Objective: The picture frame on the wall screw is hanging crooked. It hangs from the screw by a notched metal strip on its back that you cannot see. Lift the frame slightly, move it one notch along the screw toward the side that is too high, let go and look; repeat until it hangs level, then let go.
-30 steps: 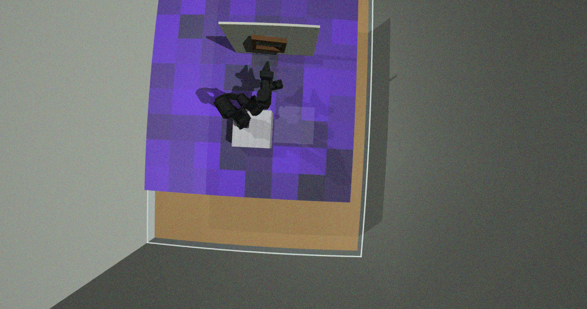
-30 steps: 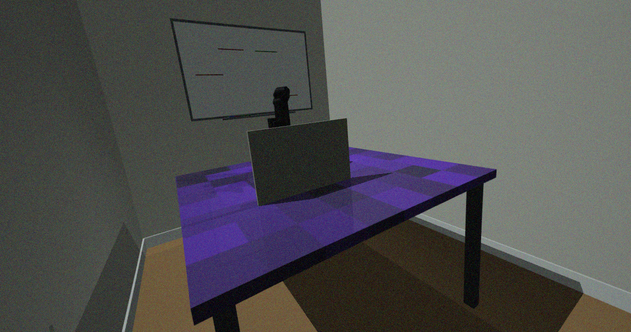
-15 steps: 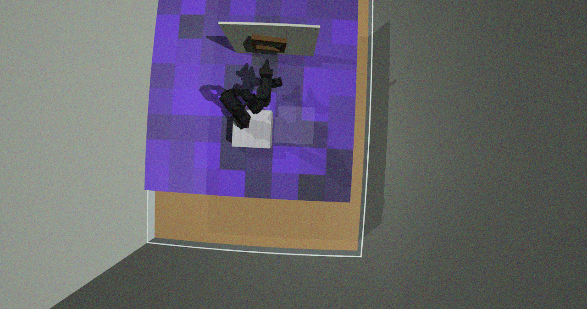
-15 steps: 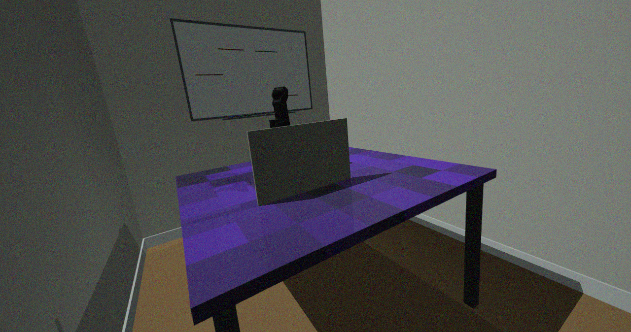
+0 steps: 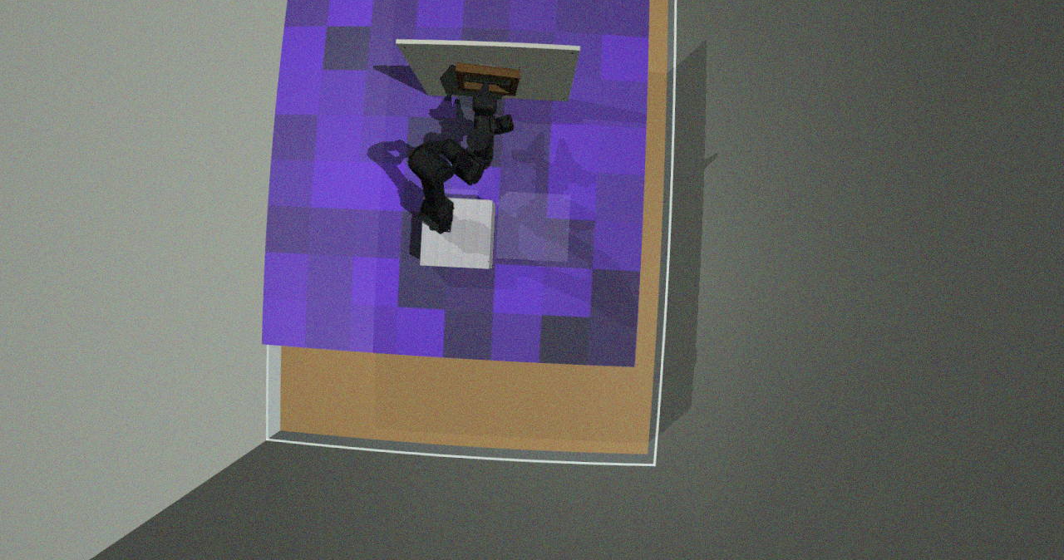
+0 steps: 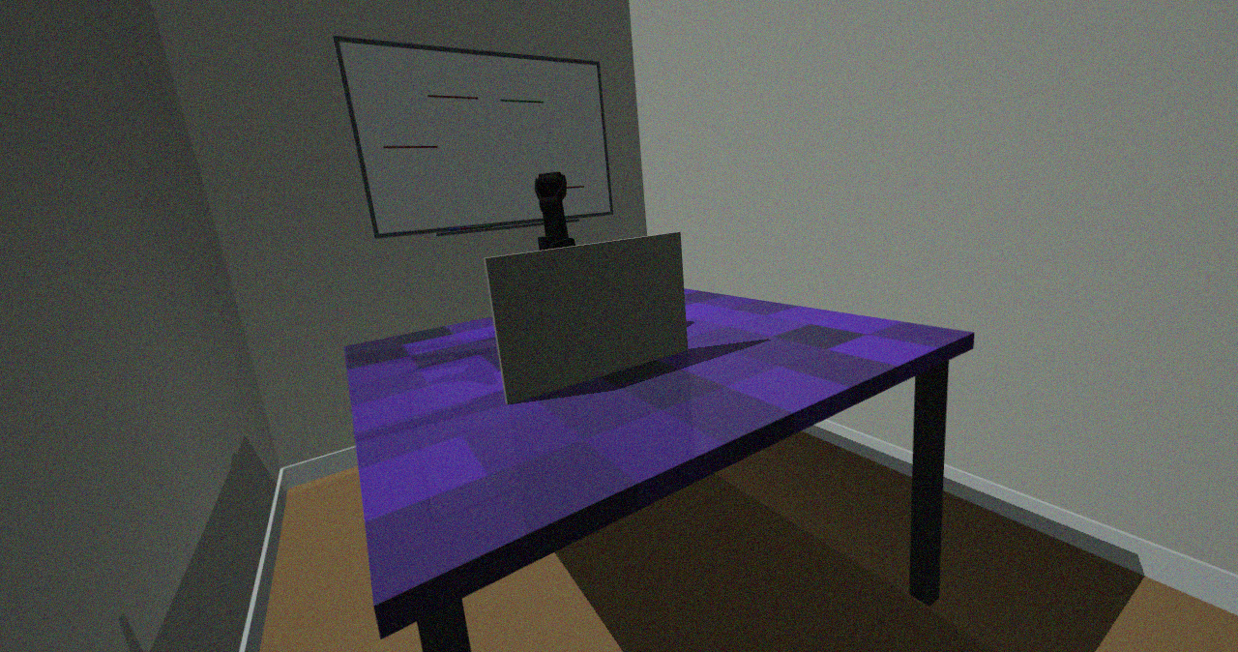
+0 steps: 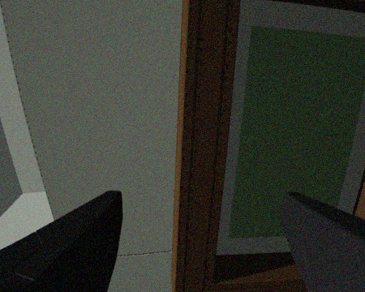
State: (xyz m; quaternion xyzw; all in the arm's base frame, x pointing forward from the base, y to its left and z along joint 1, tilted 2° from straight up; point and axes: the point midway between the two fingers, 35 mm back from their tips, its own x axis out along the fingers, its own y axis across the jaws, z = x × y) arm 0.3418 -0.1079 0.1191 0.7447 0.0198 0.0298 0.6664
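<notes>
Right now the brown wooden picture frame is 6 cm ahead of my gripper tip, 1 cm to the left of it and 6 cm below it. From my gripper tip the other things lie so: grey wall panel: 7 cm ahead, 6 cm below.
</notes>
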